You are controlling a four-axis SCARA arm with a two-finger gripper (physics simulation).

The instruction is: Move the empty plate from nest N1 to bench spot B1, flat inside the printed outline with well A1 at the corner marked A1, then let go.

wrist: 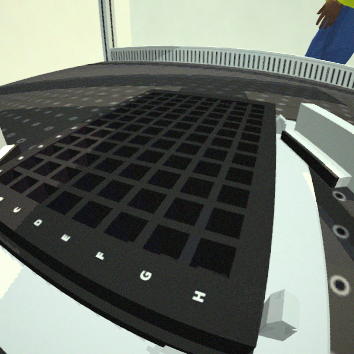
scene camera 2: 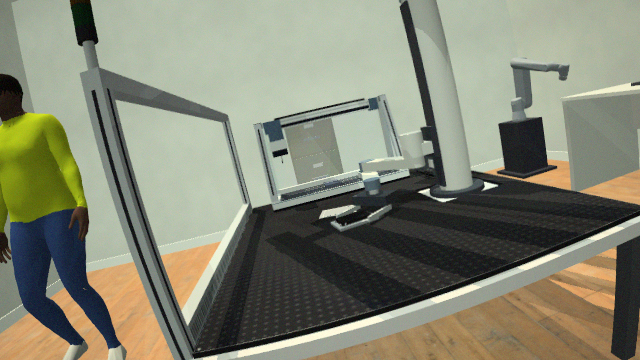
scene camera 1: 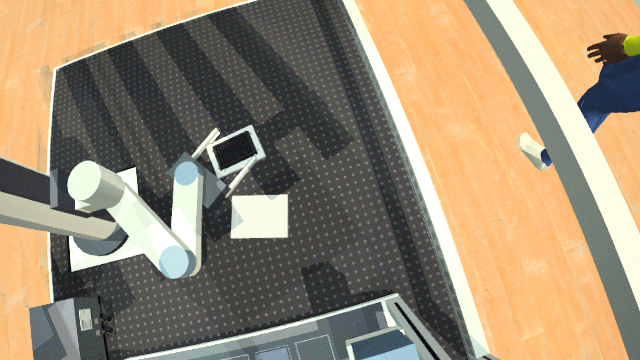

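Seen in the pictures: gripper, fingertip midpoint: [wrist: 148, 121] [scene camera 2: 352, 218] [scene camera 1: 235, 143]; arm's base at its link origin: [scene camera 2: 457, 189] [scene camera 1: 103, 219].
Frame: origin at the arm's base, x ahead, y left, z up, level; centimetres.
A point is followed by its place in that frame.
Note:
The black plate [scene camera 1: 232, 151] @[y 8.3, x 50.0, z 3.5 cm] [scene camera 2: 351, 218] @[y 11.5, x 51.9, z 3.9 cm] [wrist: 167, 165] @[y 7.4, x 48.6, z 3.6 cm] lies in the pale nest [scene camera 1: 258, 140] @[y 10.0, x 58.6, z 2.4 cm] [scene camera 2: 346, 228] @[y 15.8, x 55.2, z 1.9 cm] [wrist: 295, 225] @[y 3.3, x 49.3, z 2.5 cm]. Row letters to H show along its near edge in the wrist view; its A1 corner is outside that view. My gripper [scene camera 1: 236, 144] @[y 10.5, x 51.5, z 3.5 cm] [scene camera 2: 353, 218] @[y 10.5, x 51.5, z 3.5 cm] [wrist: 148, 121] @[y 10.5, x 51.5, z 3.5 cm] is open, with one finger along each long side of the plate and nothing held. In the wrist view, the right finger stands apart from the plate; a small part of the left finger shows. The white rectangle [scene camera 1: 259, 216] @[y -13.4, x 53.6, z 1.5 cm], seemingly spot B1, lies beside the nest. Its outline and A1 mark are not readable.
A framed gantry machine [scene camera 2: 325, 107] @[y -63.1, x 41.5, z 51.5 cm] stands at the back of the dark bench in scene camera 2, along the bottom in scene camera 1. A dark box [scene camera 1: 67, 327] @[y -32.8, x -6.7, z 12.8 cm] is at lower left. The arm's column [scene camera 2: 445, 100] @[y 7.3, x 1.9, z 40.3 cm] stands on the bench. A person [scene camera 2: 42, 165] stands beyond the framed side panel.

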